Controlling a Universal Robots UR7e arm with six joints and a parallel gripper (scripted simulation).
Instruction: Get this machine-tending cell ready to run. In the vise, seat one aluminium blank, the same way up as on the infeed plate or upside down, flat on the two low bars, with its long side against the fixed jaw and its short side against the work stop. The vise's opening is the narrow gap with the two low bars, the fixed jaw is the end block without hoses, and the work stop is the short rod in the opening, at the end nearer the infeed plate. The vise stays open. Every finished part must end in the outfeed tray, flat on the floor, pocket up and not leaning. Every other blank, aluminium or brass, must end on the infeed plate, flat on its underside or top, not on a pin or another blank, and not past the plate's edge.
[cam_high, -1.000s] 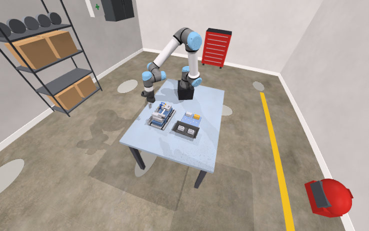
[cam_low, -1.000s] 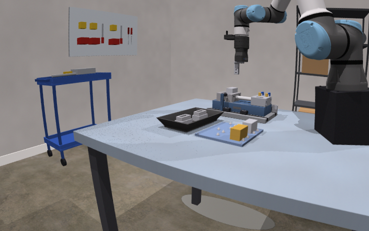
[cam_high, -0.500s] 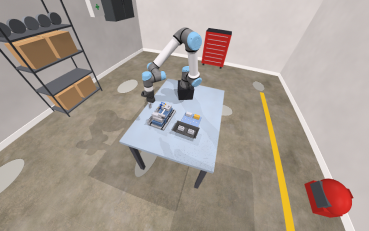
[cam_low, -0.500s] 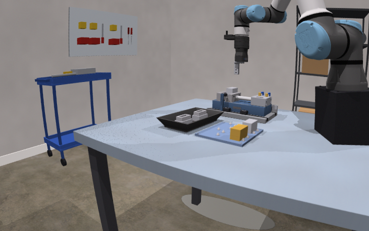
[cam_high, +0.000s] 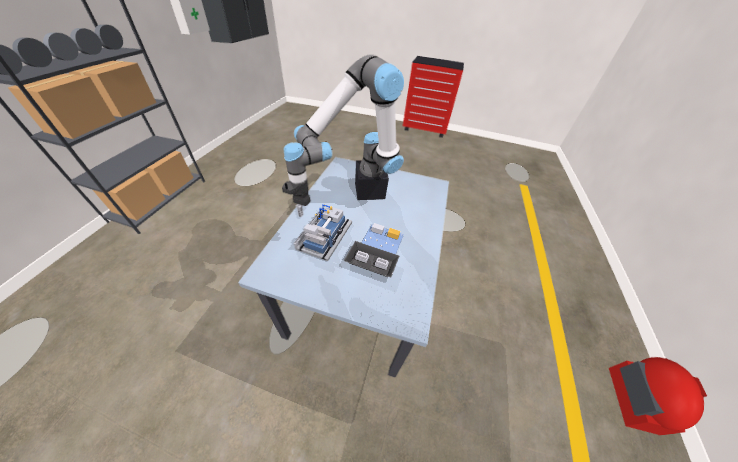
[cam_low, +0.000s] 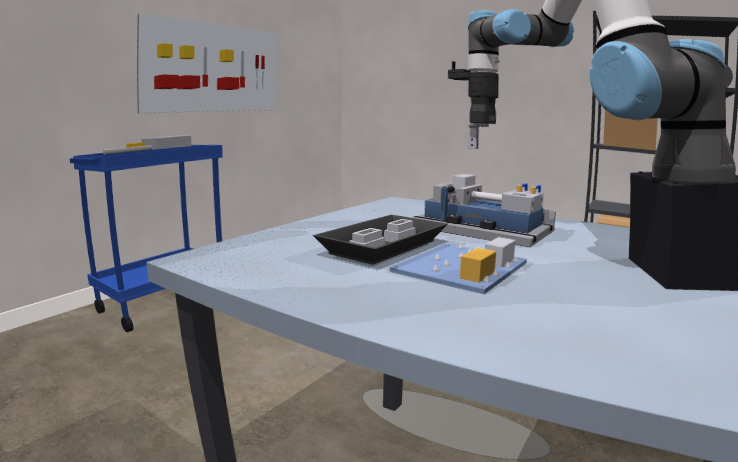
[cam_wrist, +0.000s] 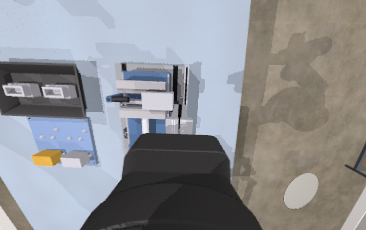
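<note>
Now: the vise 60 mm behind my hand, 90 mm to the left of it and 160 mm below it. Also, from my hand: brass blank: 150 mm behind, 450 mm to the left, 170 mm below.
</note>
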